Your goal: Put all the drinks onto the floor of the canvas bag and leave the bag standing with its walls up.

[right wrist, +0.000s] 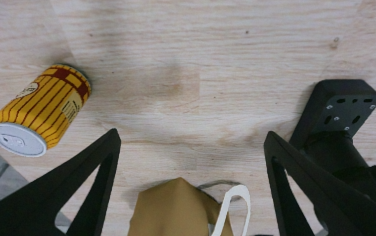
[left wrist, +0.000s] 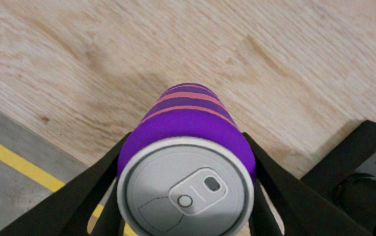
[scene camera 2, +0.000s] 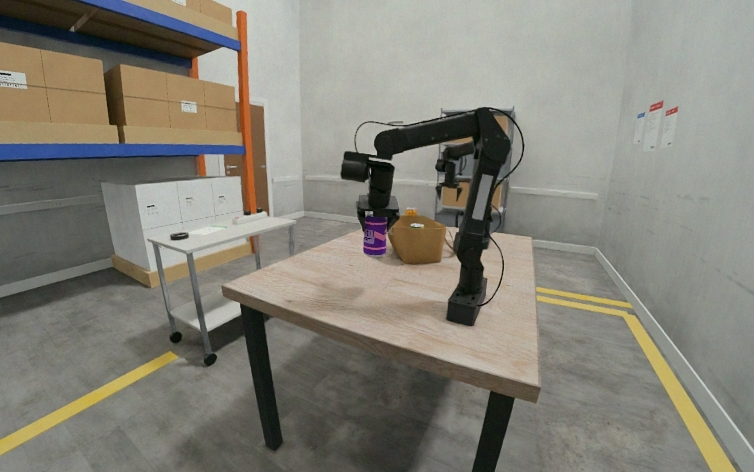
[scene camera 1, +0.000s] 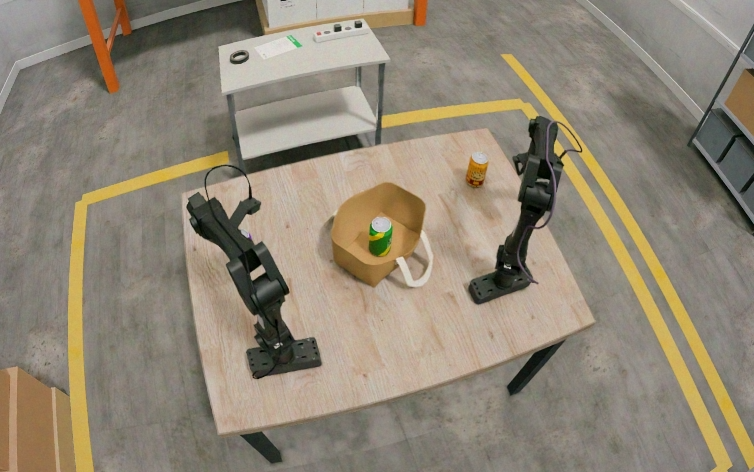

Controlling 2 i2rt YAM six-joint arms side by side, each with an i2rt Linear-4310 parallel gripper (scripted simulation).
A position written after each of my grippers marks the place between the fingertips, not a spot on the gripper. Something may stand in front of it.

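What I see here includes a tan canvas bag (scene camera 1: pixel 356 213), which scene camera 2 shows as well, the bag (scene camera 2: pixel 414 245) being the same one. There is also a purple can (scene camera 2: pixel 375 233), and in the right wrist view it is out of frame. My left gripper (scene camera 2: pixel 375 230) is visible, and the left wrist view gives me that same left gripper (left wrist: pixel 187 138) again. My right gripper (right wrist: pixel 191 136) can be seen too.
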